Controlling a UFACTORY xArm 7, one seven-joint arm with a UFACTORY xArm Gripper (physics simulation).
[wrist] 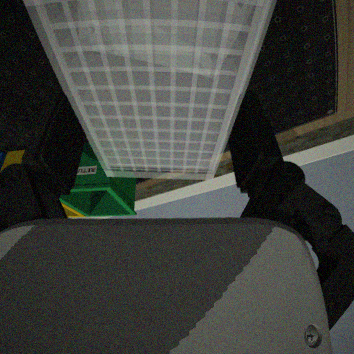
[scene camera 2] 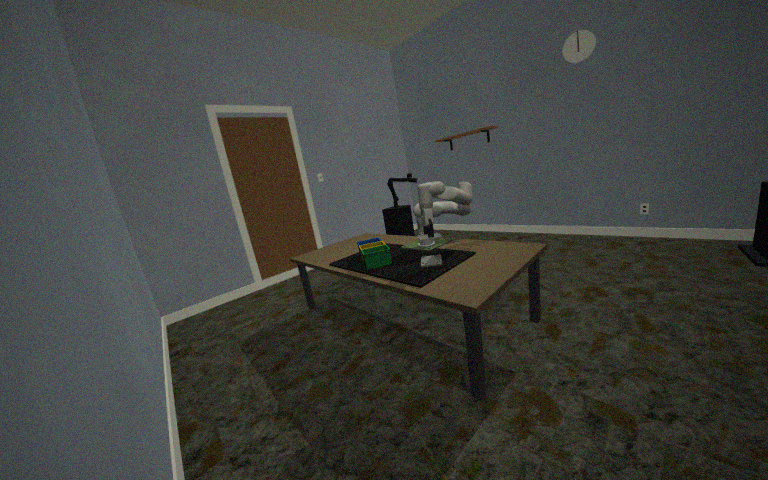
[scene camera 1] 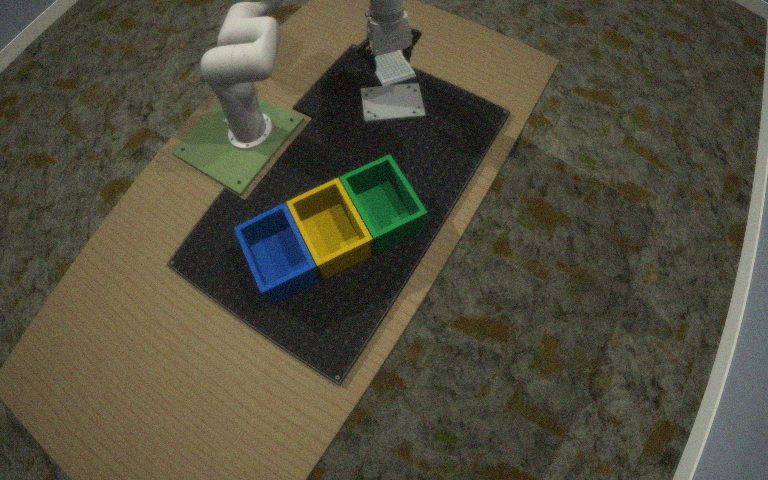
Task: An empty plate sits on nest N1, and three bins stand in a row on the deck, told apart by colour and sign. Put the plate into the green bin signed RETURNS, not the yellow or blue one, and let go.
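Frame: origin at the arm's base, x back, y down, z right, level; centimetres.
Seen in the pictures: gripper, fingertip midpoint: (wrist: 154,110) (scene camera 2: 428,235) (scene camera 1: 389,63); arm's base, link origin: (scene camera 2: 426,244) (scene camera 1: 250,131).
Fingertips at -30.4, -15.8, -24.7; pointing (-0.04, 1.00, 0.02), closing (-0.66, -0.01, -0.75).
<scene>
Pixels of each thing's top centre, then the offset from my fingertips to it, as dx, dy, dz. "*": a spot on its surface instead. Level surfaces: height alone.
- white gridded plate, top centre: (wrist: 154,127) (scene camera 1: 389,61) (scene camera 2: 428,234) +0.0, -1.1, +0.0
- grey nest, top centre: (wrist: 163,14) (scene camera 1: 392,98) (scene camera 2: 430,258) -0.8, +13.4, +0.3
- blue bin, surface spot: (scene camera 1: 275,249) * +4.2, +15.0, +51.1
- black deck mat, surface height: dy +15.5
- wooden table, surface height: dy +16.9
The white gridded plate (scene camera 1: 394,67) (wrist: 155,95) is held between the black fingers of my gripper (wrist: 154,110), which is shut on its two sides. The plate is raised and apart from the grey nest (scene camera 1: 393,103) (scene camera 2: 431,260), which is bare. The green bin (scene camera 1: 383,195) (scene camera 2: 376,257) (wrist: 102,200) stands at the end of the row nearest the nest; part of its sign shows in the wrist view. The yellow bin (scene camera 1: 329,223) is in the middle and the blue bin (scene camera 1: 275,249) at the far end. The bins show no plate inside.
The bins and nest are on a black deck mat (scene camera 1: 334,350) on the wooden table (scene camera 1: 141,339). The arm's base stands on a green mounting board (scene camera 1: 209,158) beside the mat. A black stand with a bent arm (scene camera 2: 398,219) is behind the table in scene camera 2.
</scene>
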